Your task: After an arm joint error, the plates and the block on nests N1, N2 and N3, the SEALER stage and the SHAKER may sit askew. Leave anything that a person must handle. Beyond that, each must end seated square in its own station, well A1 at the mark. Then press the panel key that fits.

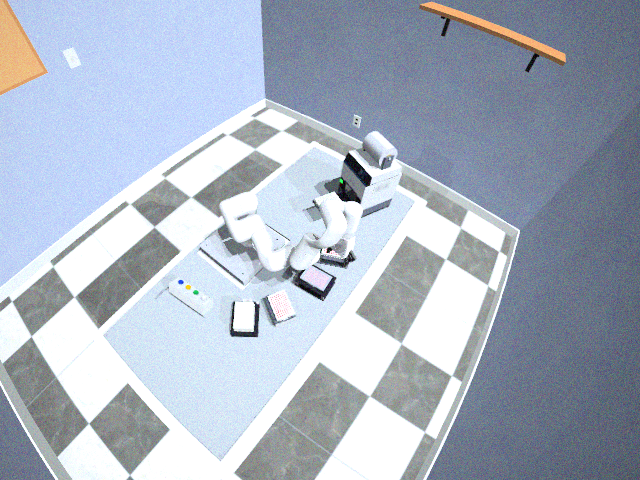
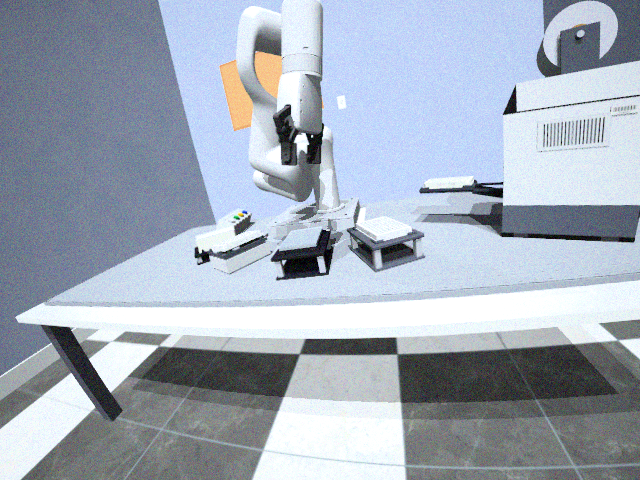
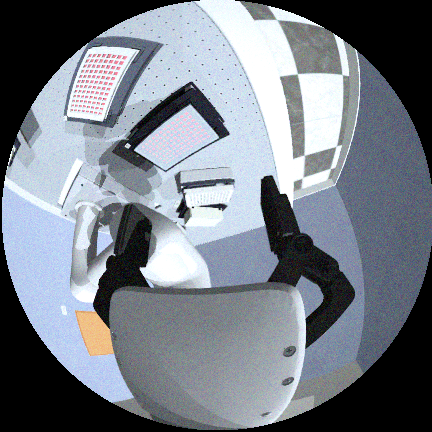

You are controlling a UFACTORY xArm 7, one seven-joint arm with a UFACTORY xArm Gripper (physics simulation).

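Note:
My gripper (image 2: 301, 160) (image 3: 195, 201) is open and empty, high above the stations. A white plate with red wells (image 1: 334, 252) (image 2: 385, 227) (image 3: 99, 82) rests on a grey nest. A pinkish-topped plate (image 1: 316, 277) (image 2: 303, 239) (image 3: 177, 136) lies on a black nest beside it. Another red-welled plate (image 1: 280, 305) (image 2: 240, 242) (image 3: 209, 195) lies on a low box-like base and looks turned slightly against it. A white block (image 1: 244, 316) (image 2: 214, 238) (image 3: 204, 216) sits on a black base. A white plate (image 2: 448, 181) lies on the machine's extended stage. A1 marks are too small to read.
The large white machine (image 1: 379, 180) (image 2: 571, 155) stands at one end, with a green light. The key panel (image 1: 190, 296) (image 2: 235, 220) shows blue, yellow, green and white keys. The arm's base plate (image 1: 227, 258) lies between the panel and the machine.

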